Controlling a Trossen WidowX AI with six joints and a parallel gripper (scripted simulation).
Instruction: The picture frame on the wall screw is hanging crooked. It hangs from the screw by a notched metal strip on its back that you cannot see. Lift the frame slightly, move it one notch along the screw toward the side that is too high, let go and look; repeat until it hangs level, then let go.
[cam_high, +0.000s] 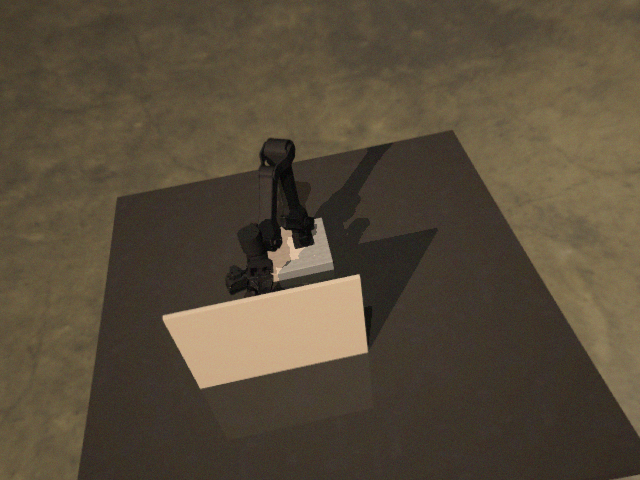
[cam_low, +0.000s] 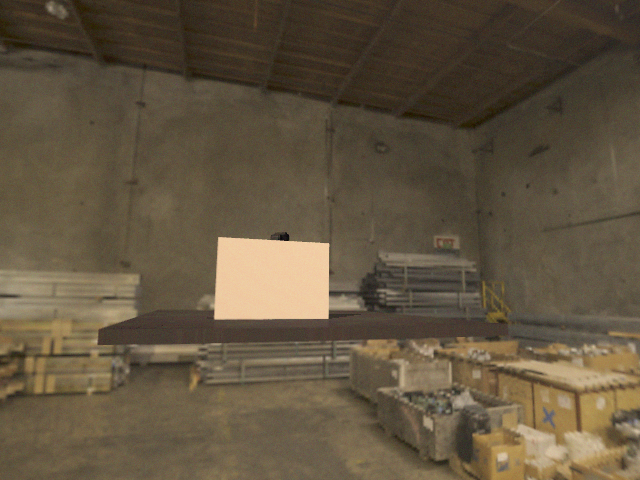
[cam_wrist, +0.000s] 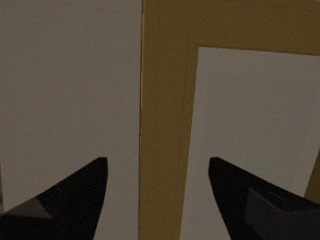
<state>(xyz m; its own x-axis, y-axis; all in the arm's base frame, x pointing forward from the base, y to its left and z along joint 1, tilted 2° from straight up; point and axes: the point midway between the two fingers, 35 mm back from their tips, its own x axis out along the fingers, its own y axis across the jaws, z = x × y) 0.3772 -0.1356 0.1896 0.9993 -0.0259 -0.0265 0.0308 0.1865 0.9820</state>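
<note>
The yellow picture frame is 1 cm to the right of my gripper tip and 5 cm below it. Round my gripper tip: wall panel 1 cm ahead, 1 cm to the left, 7 cm below.
</note>
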